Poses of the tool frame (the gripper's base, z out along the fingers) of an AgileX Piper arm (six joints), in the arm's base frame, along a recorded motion.
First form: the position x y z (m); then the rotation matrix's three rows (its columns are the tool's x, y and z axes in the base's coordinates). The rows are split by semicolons.
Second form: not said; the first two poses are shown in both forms.
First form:
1: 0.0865 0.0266 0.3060; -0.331 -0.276 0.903; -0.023 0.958 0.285; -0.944 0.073 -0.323
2: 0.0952 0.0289 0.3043; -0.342 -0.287 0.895; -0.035 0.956 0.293; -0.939 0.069 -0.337
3: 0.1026 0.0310 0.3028; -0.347 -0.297 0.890; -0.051 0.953 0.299; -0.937 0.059 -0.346
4: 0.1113 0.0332 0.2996; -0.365 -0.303 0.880; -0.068 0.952 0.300; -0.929 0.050 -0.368
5: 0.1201 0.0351 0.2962; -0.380 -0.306 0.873; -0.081 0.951 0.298; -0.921 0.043 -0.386
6: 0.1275 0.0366 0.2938; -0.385 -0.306 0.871; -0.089 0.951 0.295; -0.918 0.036 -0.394
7: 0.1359 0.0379 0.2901; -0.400 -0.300 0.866; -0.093 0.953 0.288; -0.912 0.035 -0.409
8: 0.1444 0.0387 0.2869; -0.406 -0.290 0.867; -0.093 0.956 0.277; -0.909 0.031 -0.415
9: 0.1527 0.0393 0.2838; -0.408 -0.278 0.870; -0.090 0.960 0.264; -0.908 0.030 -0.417
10: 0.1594 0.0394 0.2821; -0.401 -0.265 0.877; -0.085 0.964 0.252; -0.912 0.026 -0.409
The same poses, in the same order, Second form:
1: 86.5 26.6 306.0; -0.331 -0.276 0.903; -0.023 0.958 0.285; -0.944 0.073 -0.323
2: 95.2 28.9 304.3; -0.342 -0.287 0.895; -0.035 0.956 0.293; -0.939 0.069 -0.337
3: 102.6 31.0 302.8; -0.347 -0.297 0.890; -0.051 0.953 0.299; -0.937 0.059 -0.346
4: 111.3 33.2 299.6; -0.365 -0.303 0.880; -0.068 0.952 0.300; -0.929 0.050 -0.368
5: 120.1 35.1 296.2; -0.380 -0.306 0.873; -0.081 0.951 0.298; -0.921 0.043 -0.386
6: 127.5 36.6 293.8; -0.385 -0.306 0.871; -0.089 0.951 0.295; -0.918 0.036 -0.394
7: 135.9 37.9 290.1; -0.400 -0.300 0.866; -0.093 0.953 0.288; -0.912 0.035 -0.409
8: 144.4 38.7 286.9; -0.406 -0.290 0.867; -0.093 0.956 0.277; -0.909 0.031 -0.415
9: 152.7 39.3 283.8; -0.408 -0.278 0.870; -0.090 0.960 0.264; -0.908 0.030 -0.417
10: 159.4 39.4 282.1; -0.401 -0.265 0.877; -0.085 0.964 0.252; -0.912 0.026 -0.409
